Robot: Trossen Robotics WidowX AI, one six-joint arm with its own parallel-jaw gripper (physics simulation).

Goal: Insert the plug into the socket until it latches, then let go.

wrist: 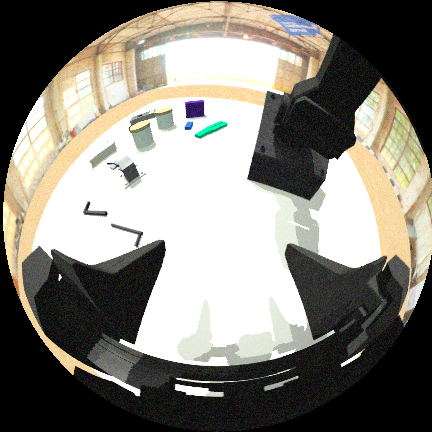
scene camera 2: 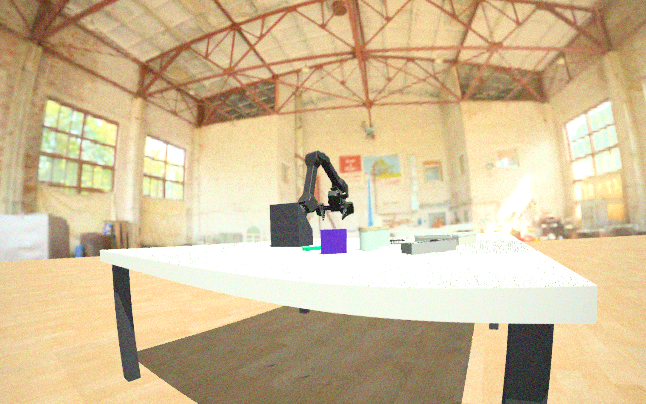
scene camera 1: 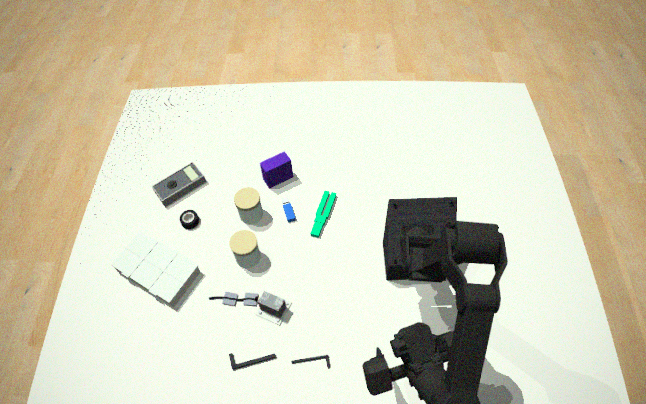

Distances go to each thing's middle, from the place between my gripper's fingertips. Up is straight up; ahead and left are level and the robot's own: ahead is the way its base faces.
Labels:
Right now my hand is 25 cm short of the grey socket block (scene camera 1: 273,308), 12 cm to the left of it and 9 cm above it. From my hand the other things lie so: white tray (scene camera 1: 166,274) 54 cm ahead, 22 cm to the right, 9 cm below.

